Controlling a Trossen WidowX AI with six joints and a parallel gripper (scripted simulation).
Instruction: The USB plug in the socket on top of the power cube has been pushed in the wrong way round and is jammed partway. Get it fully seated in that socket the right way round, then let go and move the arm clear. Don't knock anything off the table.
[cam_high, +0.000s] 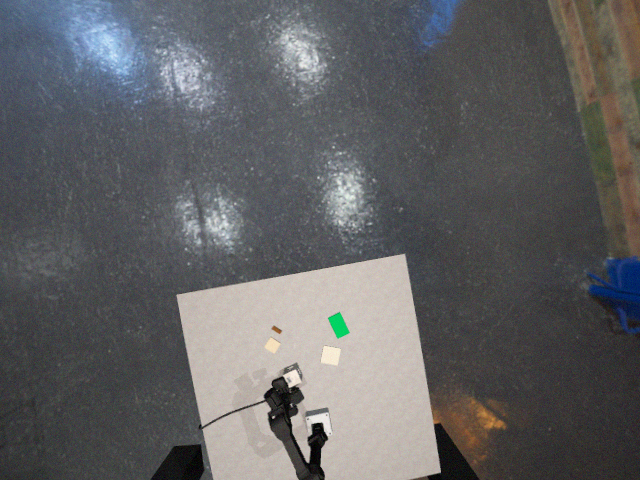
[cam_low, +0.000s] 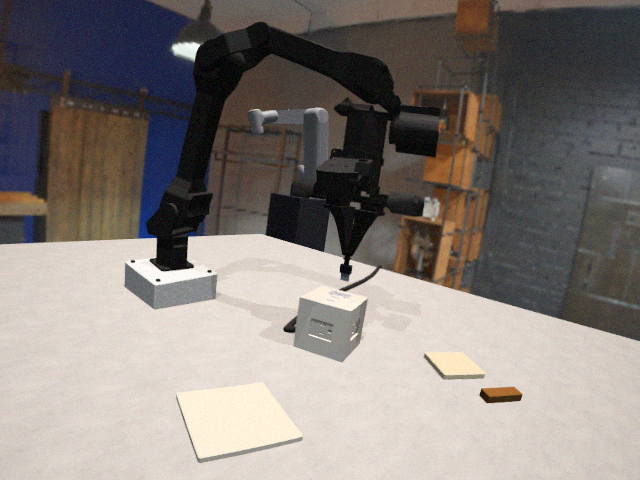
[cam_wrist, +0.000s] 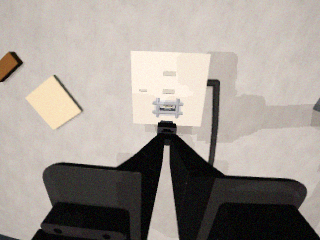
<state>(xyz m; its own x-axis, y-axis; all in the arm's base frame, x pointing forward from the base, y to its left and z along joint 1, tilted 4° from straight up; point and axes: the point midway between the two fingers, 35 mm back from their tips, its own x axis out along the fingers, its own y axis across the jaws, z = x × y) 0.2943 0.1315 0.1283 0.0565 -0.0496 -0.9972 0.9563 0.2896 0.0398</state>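
Right now my gripper tip is 20 mm above the black USB plug. The rest, counted from my gripper tip: green card: 240 mm ahead, 300 mm to the right, 130 mm below; brown block: 250 mm ahead, 50 mm to the left, 130 mm below.
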